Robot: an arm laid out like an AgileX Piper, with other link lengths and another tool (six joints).
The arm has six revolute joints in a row. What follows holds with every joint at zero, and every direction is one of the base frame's. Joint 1 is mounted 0.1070 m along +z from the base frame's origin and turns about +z. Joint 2 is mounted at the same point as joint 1 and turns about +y. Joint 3 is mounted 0.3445 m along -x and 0.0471 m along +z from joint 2 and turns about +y. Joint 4 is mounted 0.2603 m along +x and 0.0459 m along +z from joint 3 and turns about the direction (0.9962, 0, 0.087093). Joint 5 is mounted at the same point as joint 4 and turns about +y. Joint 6 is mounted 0.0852 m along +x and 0.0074 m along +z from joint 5 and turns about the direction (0.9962, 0, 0.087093). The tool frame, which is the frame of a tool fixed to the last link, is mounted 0.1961 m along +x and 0.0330 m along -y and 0.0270 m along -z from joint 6; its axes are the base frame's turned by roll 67.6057, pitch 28.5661 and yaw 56.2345 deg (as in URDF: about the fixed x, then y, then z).
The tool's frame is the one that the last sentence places.
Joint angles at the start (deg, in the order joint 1, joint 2, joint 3, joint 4, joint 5, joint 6):
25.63 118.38 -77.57 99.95 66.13 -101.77
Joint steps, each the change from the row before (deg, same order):
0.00 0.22 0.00 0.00 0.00 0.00
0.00 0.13 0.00 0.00 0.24 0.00
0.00 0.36 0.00 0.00 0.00 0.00
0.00 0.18 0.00 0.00 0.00 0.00
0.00 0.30 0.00 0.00 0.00 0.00
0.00 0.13 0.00 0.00 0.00 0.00
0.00 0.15 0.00 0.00 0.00 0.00
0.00 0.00 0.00 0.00 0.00 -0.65
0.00 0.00 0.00 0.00 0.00 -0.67
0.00 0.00 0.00 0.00 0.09 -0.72
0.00 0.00 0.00 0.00 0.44 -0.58
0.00 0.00 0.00 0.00 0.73 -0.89
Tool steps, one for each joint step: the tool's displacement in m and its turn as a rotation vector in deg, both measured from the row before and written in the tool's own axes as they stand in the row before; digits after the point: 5 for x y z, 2 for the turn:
0.00031 -0.00212 0.00021 0.17 0.04 0.14
0.00097 -0.00040 -0.00007 -0.06 0.19 0.16
0.00050 -0.00347 0.00034 0.27 0.06 0.23
0.00025 -0.00173 0.00017 0.14 0.03 0.11
0.00042 -0.00289 0.00029 0.23 0.05 0.19
0.00018 -0.00125 0.00013 0.10 0.02 0.08
0.00021 -0.00144 0.00014 0.11 0.03 0.09
-0.00056 0.00002 0.00028 -0.29 0.00 -0.58
-0.00058 0.00002 0.00029 -0.30 0.00 -0.60
-0.00033 0.00035 0.00024 -0.38 0.06 -0.61
0.00090 0.00164 -0.00009 -0.56 0.29 -0.37
0.00153 0.00274 -0.00017 -0.90 0.47 -0.55

